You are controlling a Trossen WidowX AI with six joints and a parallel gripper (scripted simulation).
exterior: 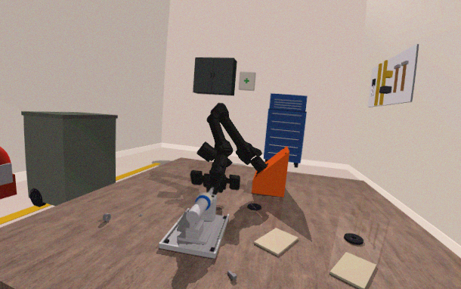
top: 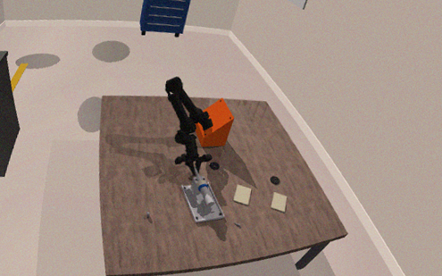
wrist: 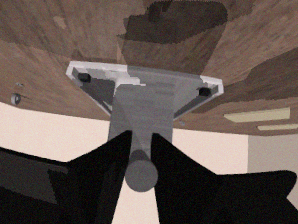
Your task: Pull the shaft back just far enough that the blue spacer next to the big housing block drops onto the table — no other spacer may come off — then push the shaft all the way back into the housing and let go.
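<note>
Right now the blue spacer is 100 mm ahead of my gripper tip, 20 mm above it and 10 mm to the left of it. Also, from my gripper tip: grey fixture plate 130 mm ahead, 20 mm to the left, 10 mm below; then bolt 280 mm ahead, 160 mm to the left, 60 mm below.
</note>
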